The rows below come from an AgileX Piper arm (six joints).
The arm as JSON. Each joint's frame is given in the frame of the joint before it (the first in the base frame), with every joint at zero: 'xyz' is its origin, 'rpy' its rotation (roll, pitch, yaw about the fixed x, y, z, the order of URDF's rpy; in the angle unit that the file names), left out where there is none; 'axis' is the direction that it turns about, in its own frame. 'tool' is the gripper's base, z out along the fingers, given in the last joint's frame.
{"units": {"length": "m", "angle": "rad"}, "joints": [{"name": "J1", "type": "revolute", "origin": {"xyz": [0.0, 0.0, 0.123]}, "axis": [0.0, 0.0, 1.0]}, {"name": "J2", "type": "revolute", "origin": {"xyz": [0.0, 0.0, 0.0]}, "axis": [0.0, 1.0, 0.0]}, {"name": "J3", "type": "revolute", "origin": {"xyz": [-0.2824, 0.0, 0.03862]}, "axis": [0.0, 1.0, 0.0]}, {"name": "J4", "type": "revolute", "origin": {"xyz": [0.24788, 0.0, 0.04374]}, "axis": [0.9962, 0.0, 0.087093]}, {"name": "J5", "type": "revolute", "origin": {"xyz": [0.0, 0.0, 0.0]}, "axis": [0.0, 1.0, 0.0]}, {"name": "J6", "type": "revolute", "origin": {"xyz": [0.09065, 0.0, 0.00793]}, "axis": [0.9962, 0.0, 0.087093]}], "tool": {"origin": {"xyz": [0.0, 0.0, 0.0], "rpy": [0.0, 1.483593, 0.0]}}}
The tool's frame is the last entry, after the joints.
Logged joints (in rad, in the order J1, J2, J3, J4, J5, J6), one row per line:
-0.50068, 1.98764, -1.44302, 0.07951, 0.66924, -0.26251
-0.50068, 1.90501, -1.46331, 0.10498, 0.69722, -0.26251
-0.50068, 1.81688, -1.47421, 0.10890, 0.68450, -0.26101
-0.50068, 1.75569, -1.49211, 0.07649, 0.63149, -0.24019
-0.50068, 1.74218, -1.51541, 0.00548, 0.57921, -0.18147
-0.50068, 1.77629, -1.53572, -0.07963, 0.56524, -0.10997
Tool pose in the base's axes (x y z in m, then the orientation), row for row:
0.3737, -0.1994, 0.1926, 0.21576, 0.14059, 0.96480, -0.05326
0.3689, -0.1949, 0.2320, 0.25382, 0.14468, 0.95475, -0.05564
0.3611, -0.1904, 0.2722, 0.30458, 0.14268, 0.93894, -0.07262
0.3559, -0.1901, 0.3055, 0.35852, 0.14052, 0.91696, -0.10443
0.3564, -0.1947, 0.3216, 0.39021, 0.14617, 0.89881, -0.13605
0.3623, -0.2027, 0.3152, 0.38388, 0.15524, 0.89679, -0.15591
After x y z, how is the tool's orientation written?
As a quaternion, w x y z.
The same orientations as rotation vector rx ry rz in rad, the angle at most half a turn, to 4 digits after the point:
0.3897, 2.6744, -0.1476
0.3931, 2.5944, -0.1512
0.3779, 2.4867, -0.1923
0.3625, 2.3655, -0.2694
0.3715, 2.2842, -0.3457
0.3957, 2.2858, -0.3974

